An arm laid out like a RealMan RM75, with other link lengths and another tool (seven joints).
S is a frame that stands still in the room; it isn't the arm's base.
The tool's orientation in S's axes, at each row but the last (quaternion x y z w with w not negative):
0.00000, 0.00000, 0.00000, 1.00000
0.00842, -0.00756, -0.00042, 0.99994
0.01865, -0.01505, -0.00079, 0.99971
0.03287, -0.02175, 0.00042, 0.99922
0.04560, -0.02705, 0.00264, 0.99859
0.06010, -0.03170, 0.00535, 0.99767
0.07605, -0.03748, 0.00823, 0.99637
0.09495, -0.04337, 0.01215, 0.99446
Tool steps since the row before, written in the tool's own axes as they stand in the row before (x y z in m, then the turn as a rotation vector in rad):
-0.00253, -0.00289, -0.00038, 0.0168, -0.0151, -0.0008
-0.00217, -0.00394, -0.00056, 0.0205, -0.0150, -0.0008
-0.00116, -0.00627, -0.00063, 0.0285, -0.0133, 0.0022
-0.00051, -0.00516, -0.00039, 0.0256, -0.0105, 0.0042
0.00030, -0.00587, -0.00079, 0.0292, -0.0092, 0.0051
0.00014, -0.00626, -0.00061, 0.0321, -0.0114, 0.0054
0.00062, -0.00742, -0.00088, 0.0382, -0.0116, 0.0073
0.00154, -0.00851, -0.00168, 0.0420, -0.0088, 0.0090
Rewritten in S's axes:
-0.00253, -0.00289, -0.00038, 0.0168, -0.0151, -0.0008
-0.00216, -0.00393, -0.00066, 0.0205, -0.0150, -0.0007
-0.00115, -0.00624, -0.00090, 0.0284, -0.0134, 0.0026
-0.00048, -0.00512, -0.00075, 0.0254, -0.0108, 0.0046
0.00039, -0.00577, -0.00130, 0.0290, -0.0095, 0.0058
0.00027, -0.00614, -0.00134, 0.0319, -0.0117, 0.0060
0.00085, -0.00719, -0.00194, 0.0378, -0.0122, 0.0083
0.00195, -0.00801, -0.00311, 0.0414, -0.0097, 0.0109

